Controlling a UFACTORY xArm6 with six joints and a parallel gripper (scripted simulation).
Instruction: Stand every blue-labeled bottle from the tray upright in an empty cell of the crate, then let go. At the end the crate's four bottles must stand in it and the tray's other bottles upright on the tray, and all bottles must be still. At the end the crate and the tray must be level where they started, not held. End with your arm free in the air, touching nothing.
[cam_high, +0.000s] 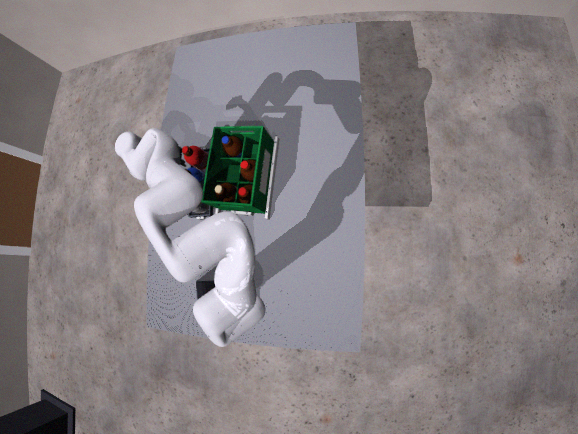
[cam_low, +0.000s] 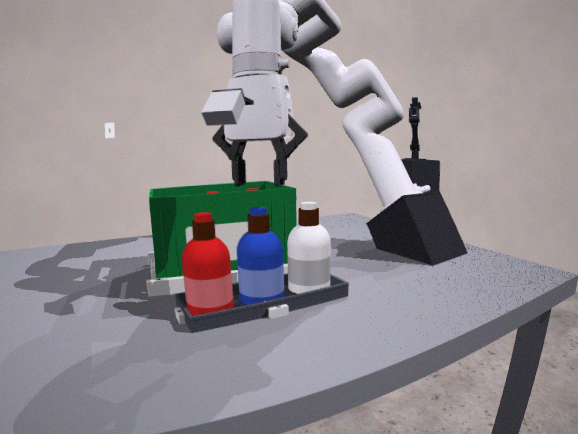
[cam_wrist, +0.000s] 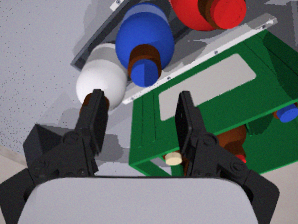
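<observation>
Now: hand 130 mm above the blue-labeled bottle. From my hand the other things lie so: red bottle: 130 mm below, 90 mm ahead, 20 mm to the left; then white bottle: 130 mm below, 90 mm behind, 20 mm to the right; then dark tray: 200 mm below.
</observation>
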